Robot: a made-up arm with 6 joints. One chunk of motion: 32 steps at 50 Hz.
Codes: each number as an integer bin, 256 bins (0 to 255) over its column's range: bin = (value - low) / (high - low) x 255, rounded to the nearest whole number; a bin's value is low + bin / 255 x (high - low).
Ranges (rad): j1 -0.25..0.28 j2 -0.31..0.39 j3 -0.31..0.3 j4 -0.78..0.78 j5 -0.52..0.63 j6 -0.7..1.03
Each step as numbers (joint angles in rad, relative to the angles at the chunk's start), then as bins.
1 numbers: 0.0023 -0.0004 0.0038 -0.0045 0.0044 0.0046
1 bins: 121 113 131 127 116 104
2 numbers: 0.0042 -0.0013 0.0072 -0.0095 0.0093 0.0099
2 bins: 122 112 133 126 117 105
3 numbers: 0.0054 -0.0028 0.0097 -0.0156 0.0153 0.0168
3 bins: 123 112 134 125 119 106
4 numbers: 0.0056 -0.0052 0.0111 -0.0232 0.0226 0.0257
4 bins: 123 111 134 124 120 107
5 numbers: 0.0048 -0.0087 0.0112 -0.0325 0.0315 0.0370
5 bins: 123 110 134 122 122 109
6 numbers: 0.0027 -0.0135 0.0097 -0.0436 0.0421 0.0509
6 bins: 122 108 134 120 125 111
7 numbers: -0.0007 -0.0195 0.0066 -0.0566 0.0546 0.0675
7 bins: 120 106 132 118 127 113
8 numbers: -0.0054 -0.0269 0.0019 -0.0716 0.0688 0.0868
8 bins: 118 103 130 116 131 116
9 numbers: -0.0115 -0.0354 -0.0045 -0.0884 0.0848 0.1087
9 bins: 115 100 128 113 134 119
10 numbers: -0.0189 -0.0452 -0.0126 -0.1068 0.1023 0.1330
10 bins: 111 96 124 110 138 123
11 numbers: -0.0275 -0.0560 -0.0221 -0.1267 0.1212 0.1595
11 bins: 107 93 120 107 142 127
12 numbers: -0.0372 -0.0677 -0.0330 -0.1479 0.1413 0.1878
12 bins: 102 88 116 103 147 131
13 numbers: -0.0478 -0.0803 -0.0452 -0.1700 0.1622 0.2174
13 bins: 97 84 111 100 151 135
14 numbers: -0.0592 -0.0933 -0.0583 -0.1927 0.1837 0.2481
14 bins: 92 79 105 96 156 140
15 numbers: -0.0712 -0.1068 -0.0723 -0.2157 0.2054 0.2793
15 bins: 86 74 99 92 161 144
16 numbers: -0.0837 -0.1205 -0.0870 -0.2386 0.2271 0.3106
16 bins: 80 69 93 88 166 149
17 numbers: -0.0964 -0.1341 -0.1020 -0.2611 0.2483 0.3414
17 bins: 74 64 87 85 170 154
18 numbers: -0.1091 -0.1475 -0.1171 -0.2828 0.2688 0.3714
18 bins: 68 59 81 81 175 158
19 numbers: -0.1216 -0.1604 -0.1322 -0.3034 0.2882 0.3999
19 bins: 62 54 74 78 179 162
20 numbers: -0.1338 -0.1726 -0.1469 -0.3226 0.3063 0.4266
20 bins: 56 50 68 75 183 166
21 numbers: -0.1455 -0.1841 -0.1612 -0.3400 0.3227 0.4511
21 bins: 50 46 62 72 187 170
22 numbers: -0.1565 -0.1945 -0.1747 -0.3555 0.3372 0.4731
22 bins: 45 42 57 69 190 173
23 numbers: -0.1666 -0.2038 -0.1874 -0.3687 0.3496 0.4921
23 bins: 40 39 51 67 193 176
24 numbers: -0.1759 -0.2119 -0.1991 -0.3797 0.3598 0.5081
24 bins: 36 36 46 65 195 178
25 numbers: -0.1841 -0.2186 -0.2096 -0.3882 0.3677 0.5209
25 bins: 32 33 42 64 197 180
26 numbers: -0.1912 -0.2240 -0.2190 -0.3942 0.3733 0.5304
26 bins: 28 31 38 63 198 181
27 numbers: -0.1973 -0.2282 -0.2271 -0.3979 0.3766 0.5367
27 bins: 25 30 35 62 199 182
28 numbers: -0.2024 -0.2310 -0.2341 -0.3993 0.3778 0.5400
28 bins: 23 29 32 62 199 183
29 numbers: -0.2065 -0.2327 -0.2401 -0.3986 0.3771 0.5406
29 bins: 21 28 29 62 199 183
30 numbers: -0.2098 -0.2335 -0.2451 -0.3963 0.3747 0.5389
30 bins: 19 28 27 63 198 183
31 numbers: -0.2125 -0.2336 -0.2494 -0.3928 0.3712 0.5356
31 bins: 18 28 25 63 198 182
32 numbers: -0.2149 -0.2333 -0.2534 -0.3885 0.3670 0.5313
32 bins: 17 28 24 64 197 181
